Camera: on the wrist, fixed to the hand. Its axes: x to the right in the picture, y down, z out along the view.
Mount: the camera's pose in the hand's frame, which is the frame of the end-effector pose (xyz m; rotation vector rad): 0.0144 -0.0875 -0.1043 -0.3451 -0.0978 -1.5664
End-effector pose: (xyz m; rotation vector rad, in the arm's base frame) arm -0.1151 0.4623 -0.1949 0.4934 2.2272 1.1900
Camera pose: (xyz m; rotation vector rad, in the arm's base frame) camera -0.1969 0.3570 -0.2261 -1.1240 1.4664 0.5437
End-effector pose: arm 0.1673 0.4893 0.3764 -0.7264 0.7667 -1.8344
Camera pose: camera 0.0347 0.5231 0.3810 1.4864 -0.2889 2.2281
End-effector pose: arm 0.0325 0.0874 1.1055 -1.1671 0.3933 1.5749
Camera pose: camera 0.1596 0.0487 1.0725 -1.1089 -0.7713 0.2772
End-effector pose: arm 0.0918 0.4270 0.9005 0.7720 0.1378 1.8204
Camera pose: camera 0.1006 0.5020 0.7863 0.2713 0.2548 0.2902
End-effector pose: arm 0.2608 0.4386 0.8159 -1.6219 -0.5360 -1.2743
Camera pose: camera 0.1455 0.3823 0.8636 1.1695 1.6156 2.0403
